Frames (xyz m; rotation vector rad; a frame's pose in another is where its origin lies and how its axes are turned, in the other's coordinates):
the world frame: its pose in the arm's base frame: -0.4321 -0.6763 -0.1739 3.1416 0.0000 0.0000
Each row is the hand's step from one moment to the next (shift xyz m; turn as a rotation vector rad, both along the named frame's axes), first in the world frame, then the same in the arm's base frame.
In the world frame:
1: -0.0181 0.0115 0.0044 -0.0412 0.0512 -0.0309
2: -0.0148 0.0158 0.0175 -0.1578 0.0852 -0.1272
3: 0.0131 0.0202 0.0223 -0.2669 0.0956 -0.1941
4: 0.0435 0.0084 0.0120 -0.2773 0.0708 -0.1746
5: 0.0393 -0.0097 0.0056 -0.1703 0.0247 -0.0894
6: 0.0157 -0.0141 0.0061 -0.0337 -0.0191 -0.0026
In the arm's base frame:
1: -0.0181 -0.0115 -0.0044 -0.0412 -0.0512 0.0309
2: -0.0148 -0.0158 -0.0175 -0.1578 -0.0852 0.1272
3: 0.0131 -0.0202 -0.0223 -0.2669 -0.0956 0.1941
4: 0.0435 -0.0084 -0.0120 -0.2773 -0.0708 0.1746
5: 0.0393 0.0097 -0.0056 -0.1703 -0.0247 0.0894
6: 0.0157 0.0141 -0.0061 -0.0337 0.0191 0.0026

